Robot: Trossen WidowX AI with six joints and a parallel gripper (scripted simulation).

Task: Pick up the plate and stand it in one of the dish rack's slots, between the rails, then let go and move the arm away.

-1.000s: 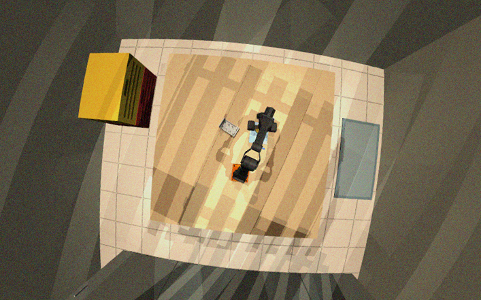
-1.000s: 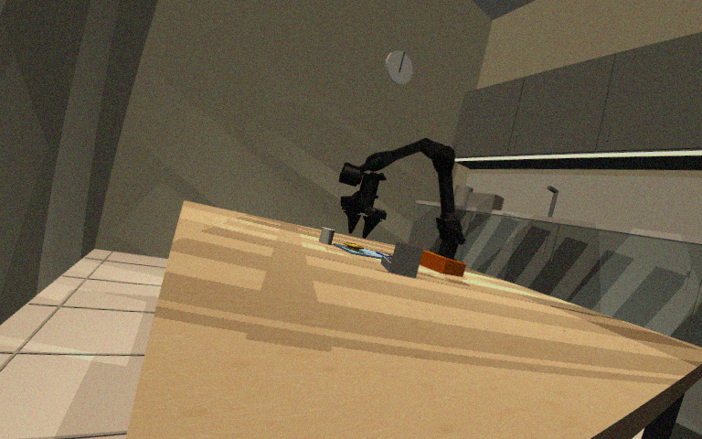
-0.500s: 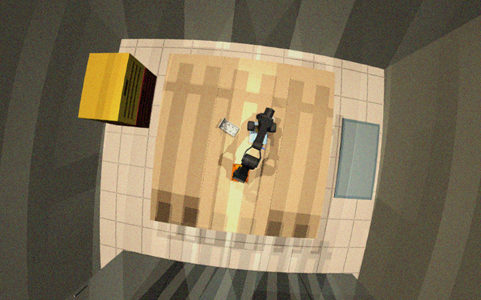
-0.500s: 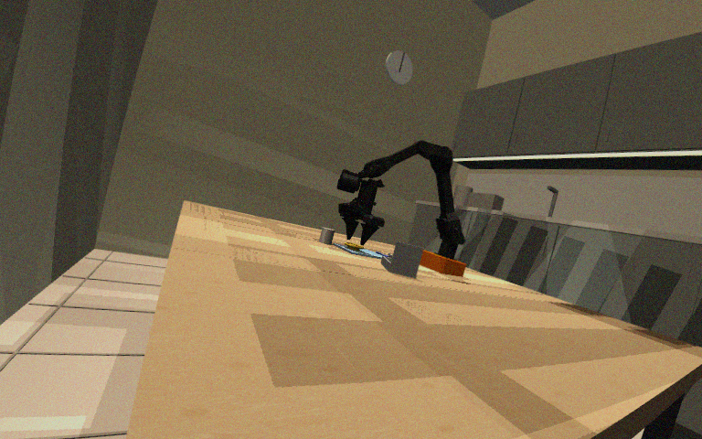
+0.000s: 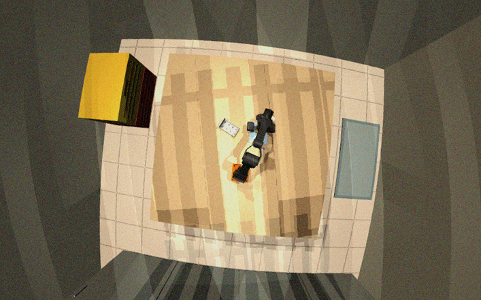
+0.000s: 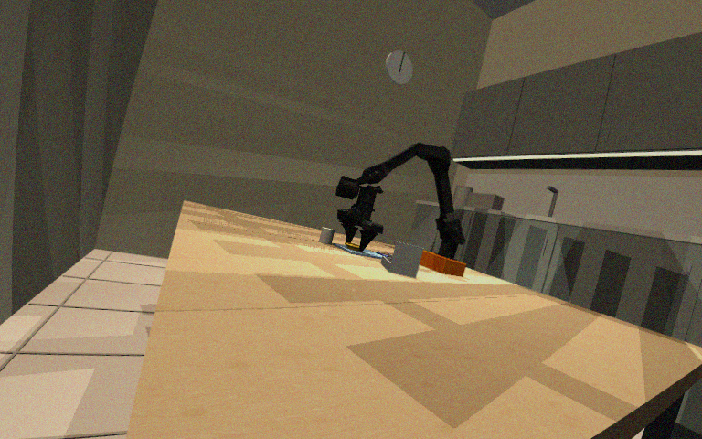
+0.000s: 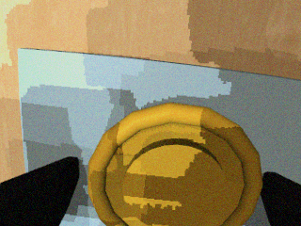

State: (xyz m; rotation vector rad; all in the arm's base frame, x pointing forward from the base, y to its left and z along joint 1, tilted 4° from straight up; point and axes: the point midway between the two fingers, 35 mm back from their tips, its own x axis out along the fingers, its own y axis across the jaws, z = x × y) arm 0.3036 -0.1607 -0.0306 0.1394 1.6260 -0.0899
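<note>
The light blue mat lies 3 cm behind my gripper tip, 1 cm to the left of it and 1 cm below it. Also, from my gripper tip: blue spoon 13 cm behind, 2 cm to the left; white cup 6 cm ahead, 8 cm to the right, 2 cm above; plate 1 cm above.
</note>
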